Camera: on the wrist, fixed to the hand. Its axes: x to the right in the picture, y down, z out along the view.
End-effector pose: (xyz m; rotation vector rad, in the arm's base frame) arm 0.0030 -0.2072 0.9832 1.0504 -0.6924 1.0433
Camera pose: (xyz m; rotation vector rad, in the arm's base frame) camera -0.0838 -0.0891 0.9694 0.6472 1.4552 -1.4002
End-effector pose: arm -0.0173 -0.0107 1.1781 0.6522 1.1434 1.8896
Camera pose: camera -0.1373 -0.0913 1.2059 -1.2443 0.8305 -0.8578
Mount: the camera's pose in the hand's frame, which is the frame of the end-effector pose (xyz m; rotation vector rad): -0.0034 0.0906 -0.1160 0.1688 0.5217 -3.0812
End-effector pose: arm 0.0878 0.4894 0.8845 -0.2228 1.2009 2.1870
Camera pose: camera 0.0197 0.3589 0.8833 -1.2474 0.0360 -0.7478
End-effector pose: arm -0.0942 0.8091 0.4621 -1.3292 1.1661 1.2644
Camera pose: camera -0.1708 0.6836 0.4684 -1.3084 -1.0456 -1.4052
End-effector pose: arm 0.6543 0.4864 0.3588 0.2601 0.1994 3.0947
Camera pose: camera 0.6365 0.3820 0.2566 -0.4606 0.2809 0.0038
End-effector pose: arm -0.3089 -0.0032 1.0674 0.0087 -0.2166 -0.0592
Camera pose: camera -0.2820 0.0877 0.9547 -0.5164 -0.5250 3.0431
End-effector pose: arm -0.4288 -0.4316 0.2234 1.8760 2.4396 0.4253
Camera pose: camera -0.3648 -0.4362 0.3559 2.4415 -1.8804 -0.1295
